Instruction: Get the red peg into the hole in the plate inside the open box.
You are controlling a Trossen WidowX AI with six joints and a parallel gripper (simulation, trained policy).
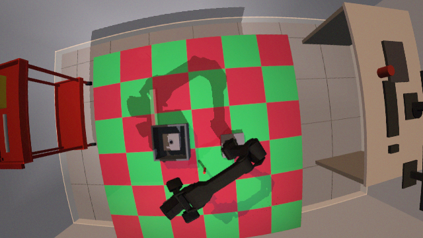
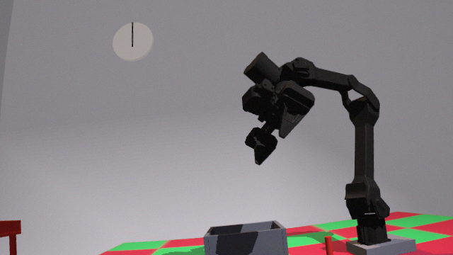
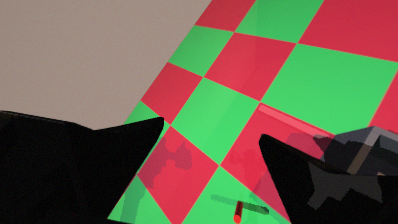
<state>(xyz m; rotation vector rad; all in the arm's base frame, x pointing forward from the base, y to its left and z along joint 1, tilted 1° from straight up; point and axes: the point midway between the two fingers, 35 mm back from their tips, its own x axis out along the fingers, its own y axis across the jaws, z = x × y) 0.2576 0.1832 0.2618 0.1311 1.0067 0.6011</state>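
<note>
Right now the red peg is 220 mm below my gripper tip, 110 mm behind it and 80 mm to the right of it. Also, from my gripper tip: plate: 260 mm to the right, 210 mm below, 50 mm ahead; grey box: 260 mm to the right, 230 mm below, 50 mm ahead.
</note>
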